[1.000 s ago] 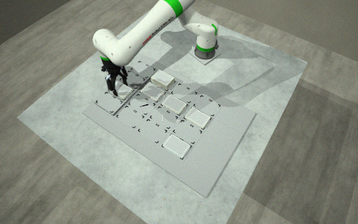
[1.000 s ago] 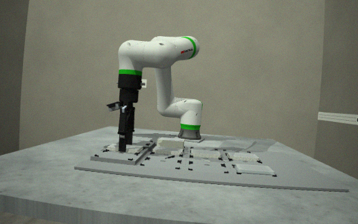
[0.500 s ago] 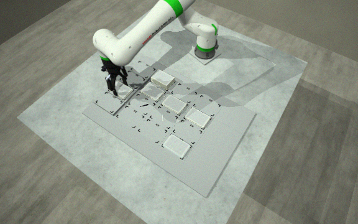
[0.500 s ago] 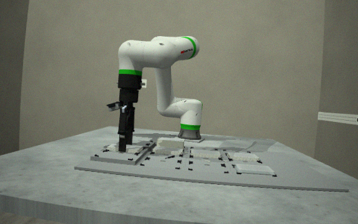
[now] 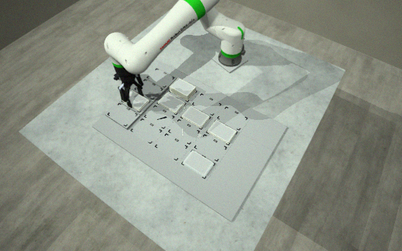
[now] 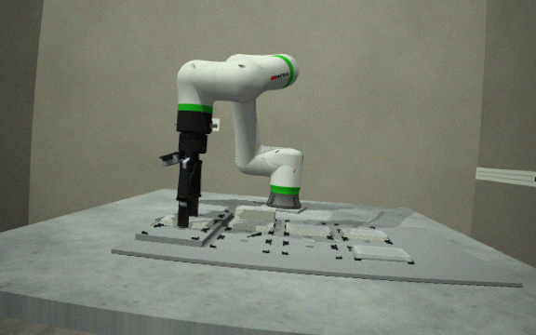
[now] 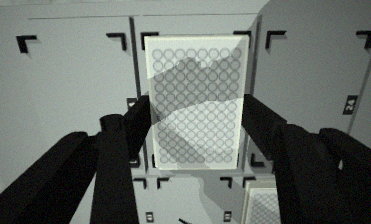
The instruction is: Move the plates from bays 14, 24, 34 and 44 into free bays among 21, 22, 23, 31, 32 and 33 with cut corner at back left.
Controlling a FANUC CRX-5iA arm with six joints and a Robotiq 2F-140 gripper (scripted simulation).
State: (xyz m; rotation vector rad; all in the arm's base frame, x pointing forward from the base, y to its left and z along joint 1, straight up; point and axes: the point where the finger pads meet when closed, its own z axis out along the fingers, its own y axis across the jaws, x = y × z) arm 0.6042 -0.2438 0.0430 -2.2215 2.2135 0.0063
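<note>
The thin black stick is 180 mm to the left of my hand and 40 mm below it. Round my hand: sealed deep-well block: 210 mm behind, 160 mm to the left, 20 mm below; then plate: 490 mm to the left, 110 mm ahead, 40 mm below; then white tip: 330 mm to the left, 40 mm below, 10 mm ahead.
</note>
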